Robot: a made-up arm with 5 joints.
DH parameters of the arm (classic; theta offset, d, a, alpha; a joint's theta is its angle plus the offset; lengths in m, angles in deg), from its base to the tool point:
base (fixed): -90 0.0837 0 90
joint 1: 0 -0.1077 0.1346 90
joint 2: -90 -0.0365 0.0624 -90
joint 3: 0 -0.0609 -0.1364 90
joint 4: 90 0.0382 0.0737 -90
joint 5: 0 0.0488 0.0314 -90
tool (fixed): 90 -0.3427 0 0
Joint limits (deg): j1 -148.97..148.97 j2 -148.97..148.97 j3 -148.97..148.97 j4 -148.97..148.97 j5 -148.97..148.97
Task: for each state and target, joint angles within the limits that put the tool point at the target. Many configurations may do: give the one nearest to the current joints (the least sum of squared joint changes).
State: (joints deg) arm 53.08 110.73 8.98 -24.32 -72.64
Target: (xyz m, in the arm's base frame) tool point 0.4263 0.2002 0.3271
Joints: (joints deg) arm 86.38 140.09 -38.07 -27.32 -99.82
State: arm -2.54 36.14 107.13 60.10 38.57
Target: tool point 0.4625 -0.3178 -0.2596
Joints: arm 0.93 22.56 91.71 60.74 29.29
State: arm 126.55 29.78 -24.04 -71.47 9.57
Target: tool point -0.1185 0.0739 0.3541
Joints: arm 148.97 12.96 -47.80 -48.43 18.68
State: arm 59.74 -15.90 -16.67 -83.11 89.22
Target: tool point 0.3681 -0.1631 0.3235
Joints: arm 72.85 -3.93 -24.98 -64.96 85.96
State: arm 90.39 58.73 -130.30 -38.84 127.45
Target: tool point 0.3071 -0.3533 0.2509
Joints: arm 45.07 23.58 -131.80 -43.86 148.97
